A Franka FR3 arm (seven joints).
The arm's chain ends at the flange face. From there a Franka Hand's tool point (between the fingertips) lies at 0.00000 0.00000 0.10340 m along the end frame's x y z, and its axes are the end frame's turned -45 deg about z.
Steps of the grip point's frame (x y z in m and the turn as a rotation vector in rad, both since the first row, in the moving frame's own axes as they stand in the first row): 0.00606, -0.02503, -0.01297, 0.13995, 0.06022, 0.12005; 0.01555, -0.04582, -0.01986, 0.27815, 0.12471, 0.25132; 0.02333, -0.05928, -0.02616, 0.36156, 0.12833, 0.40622; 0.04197, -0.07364, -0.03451, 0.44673, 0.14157, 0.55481
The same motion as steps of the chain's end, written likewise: -0.00850, -0.00709, -0.01177, 0.14154, -0.05638, 0.12005; -0.01413, -0.01331, -0.01512, 0.28487, -0.10850, 0.25132; -0.01633, -0.02106, -0.01875, 0.34640, -0.16492, 0.40622; -0.01341, -0.03650, -0.02365, 0.41599, -0.21578, 0.55481
